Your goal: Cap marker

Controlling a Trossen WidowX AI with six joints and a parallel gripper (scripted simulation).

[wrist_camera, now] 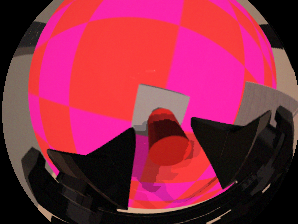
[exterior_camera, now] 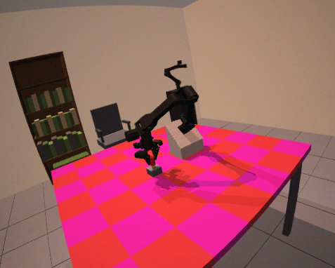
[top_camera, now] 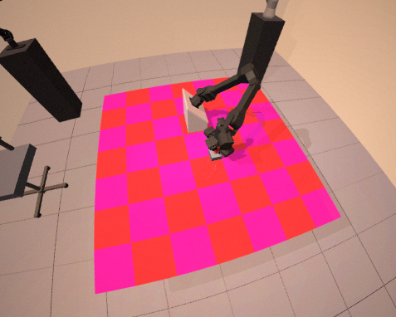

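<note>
Now: gripper tip right at the red marker. From my gripper tip the other things lie so: red cap (1 cm above); grey holder block (5 cm below).
</note>
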